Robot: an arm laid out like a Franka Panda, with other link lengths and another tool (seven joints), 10 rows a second.
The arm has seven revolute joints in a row. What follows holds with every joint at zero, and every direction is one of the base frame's. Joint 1 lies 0.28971 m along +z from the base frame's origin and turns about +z. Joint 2 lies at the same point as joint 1 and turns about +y. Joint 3 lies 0.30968 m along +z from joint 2 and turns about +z. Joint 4 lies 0.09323 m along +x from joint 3 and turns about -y. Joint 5 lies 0.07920 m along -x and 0.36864 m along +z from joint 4 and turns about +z. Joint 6 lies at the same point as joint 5 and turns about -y. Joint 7 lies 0.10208 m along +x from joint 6 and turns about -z. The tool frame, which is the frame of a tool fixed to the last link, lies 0.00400 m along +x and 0.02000 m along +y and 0.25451 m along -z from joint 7; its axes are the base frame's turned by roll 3.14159, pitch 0.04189 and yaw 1.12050 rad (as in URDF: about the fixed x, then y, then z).
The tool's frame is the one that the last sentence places.
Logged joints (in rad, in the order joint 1, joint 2, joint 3, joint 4, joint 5, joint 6, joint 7), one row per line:
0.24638, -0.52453, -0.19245, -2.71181, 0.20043, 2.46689, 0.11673
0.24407, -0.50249, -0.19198, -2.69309, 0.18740, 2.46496, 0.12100
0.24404, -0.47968, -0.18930, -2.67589, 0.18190, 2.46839, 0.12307
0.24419, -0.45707, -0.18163, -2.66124, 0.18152, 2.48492, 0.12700
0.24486, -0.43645, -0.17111, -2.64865, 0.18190, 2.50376, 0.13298
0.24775, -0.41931, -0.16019, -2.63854, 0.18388, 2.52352, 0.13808
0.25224, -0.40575, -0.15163, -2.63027, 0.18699, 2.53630, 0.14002
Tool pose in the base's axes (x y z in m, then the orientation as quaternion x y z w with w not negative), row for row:
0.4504, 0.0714, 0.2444, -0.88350, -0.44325, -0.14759, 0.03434
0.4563, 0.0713, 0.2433, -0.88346, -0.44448, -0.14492, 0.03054
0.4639, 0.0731, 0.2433, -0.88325, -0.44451, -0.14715, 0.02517
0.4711, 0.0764, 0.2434, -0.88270, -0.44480, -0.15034, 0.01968
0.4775, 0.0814, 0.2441, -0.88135, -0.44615, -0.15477, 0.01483
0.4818, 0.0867, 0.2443, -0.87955, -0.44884, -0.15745, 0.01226
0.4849, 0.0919, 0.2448, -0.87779, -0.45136, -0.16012, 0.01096
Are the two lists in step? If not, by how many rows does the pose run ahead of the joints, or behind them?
The pose runs 1 row ahead of the joints: the pose in row i belongs to the joints in row i + 1.
